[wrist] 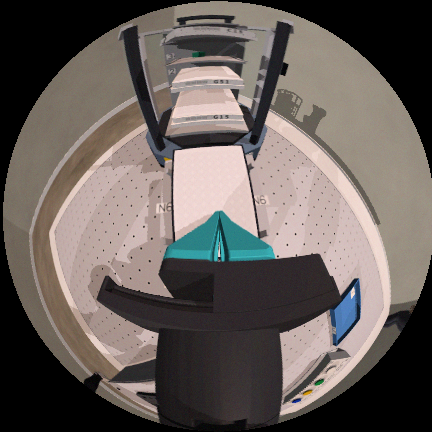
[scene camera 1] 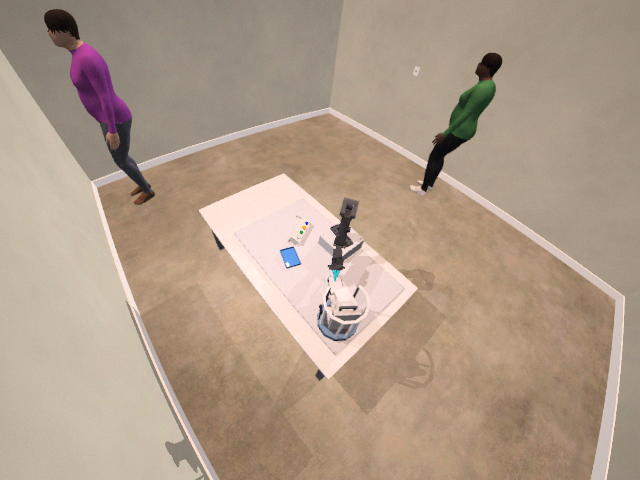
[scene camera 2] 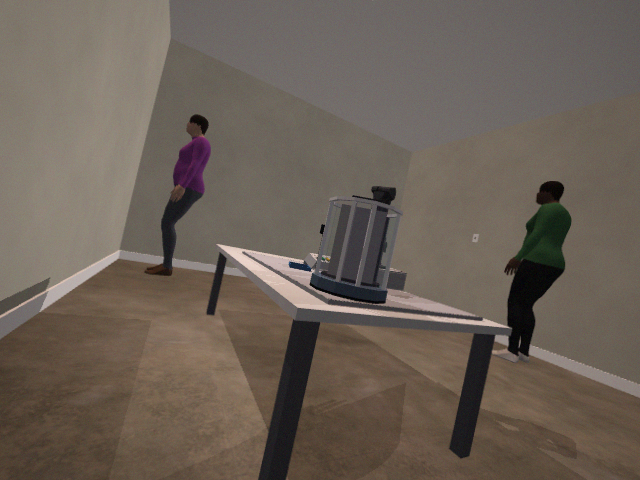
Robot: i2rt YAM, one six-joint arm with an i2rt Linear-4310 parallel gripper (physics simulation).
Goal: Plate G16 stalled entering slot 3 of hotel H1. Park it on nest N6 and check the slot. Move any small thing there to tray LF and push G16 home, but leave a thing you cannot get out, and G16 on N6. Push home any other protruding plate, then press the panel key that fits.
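Places are measured from the arm's base along level axes (x left, y back, z up), in centimetres.
Pixels of known places: gripper, fingertip midpoint: [wrist: 218, 216] [scene camera 1: 334, 281].
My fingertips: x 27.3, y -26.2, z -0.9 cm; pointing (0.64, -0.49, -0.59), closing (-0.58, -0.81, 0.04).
Ahead of a thing's pixels: the offset from my fingertips to its top centre. "spot": to the spot under its first point.
Hotel H1 @(dx +19.5, dy -11.1, dz +22.6 cm) [scene camera 1: 338, 319] [scene camera 2: 356, 290] [wrist: 206, 141] stands at one end of the board, its open side facing my gripper. In the wrist view a plate labelled G15 @(dx +15.0, dy -8.2, dz +3.6 cm) [wrist: 205, 107] and above it a plate labelled G51 @(dx +17.4, dy -9.7, dz +7.7 cm) [wrist: 207, 77] sit in the lower slots. A small green thing @(dx +22.3, dy -11.3, dz +11.5 cm) [wrist: 198, 54] lies in the slot marked 3. A plate labelled C15 @(spot: dx +12.9, dy -7.5, dz +14.7 cm) [wrist: 210, 34] is above it. A pale plate @(dx +2.3, dy -0.9, dz +0.5 cm) [wrist: 210, 185] lies on nest N6 @(spot: dx +4.9, dy +3.8, dz -2.4 cm) [wrist: 165, 207]; its label does not show. My gripper [wrist: 218, 216] [scene camera 1: 336, 279] is shut and empty, its teal tips over the near part of this plate.
The blue tray @(dx -34.9, dy -12.2, dz -6.7 cm) [scene camera 1: 290, 257] [scene camera 2: 299, 266] [wrist: 346, 312] lies to one side. The key panel @(dx -49.8, dy +4.9, dz +0.0 cm) [scene camera 1: 300, 231] [wrist: 319, 380] with green, yellow and blue keys stands beyond it. A grey angular block [scene camera 1: 356, 248] [scene camera 2: 395, 279] is near the arm. Two people stand away from the table.
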